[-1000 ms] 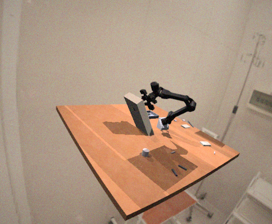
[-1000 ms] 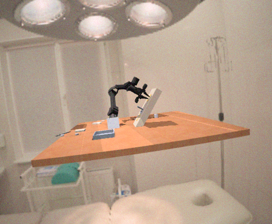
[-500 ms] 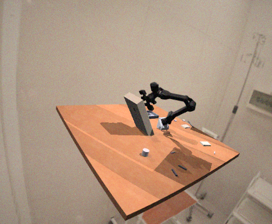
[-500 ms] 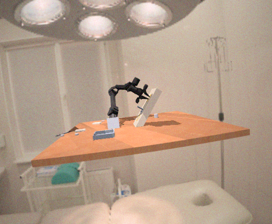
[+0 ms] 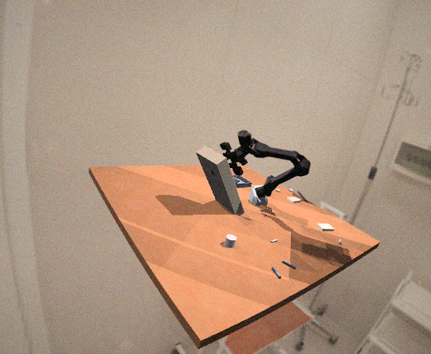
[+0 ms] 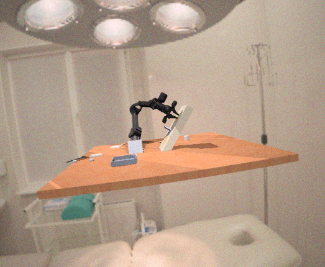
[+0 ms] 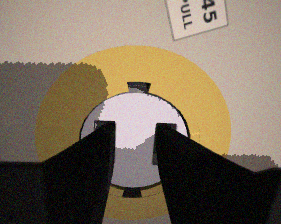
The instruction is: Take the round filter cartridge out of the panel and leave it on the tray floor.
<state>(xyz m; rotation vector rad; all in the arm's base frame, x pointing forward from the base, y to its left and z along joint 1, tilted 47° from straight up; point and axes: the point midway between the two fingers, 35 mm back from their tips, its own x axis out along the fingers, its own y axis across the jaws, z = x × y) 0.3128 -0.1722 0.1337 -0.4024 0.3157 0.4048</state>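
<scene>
Right now the round filter cartridge is 10 mm below my gripper tip and 10 mm ahead of it. From my gripper tip the other things lie so: service panel (80 mm below, 40 mm behind); tray (450 mm behind, 250 mm to the right, 220 mm below).
</scene>
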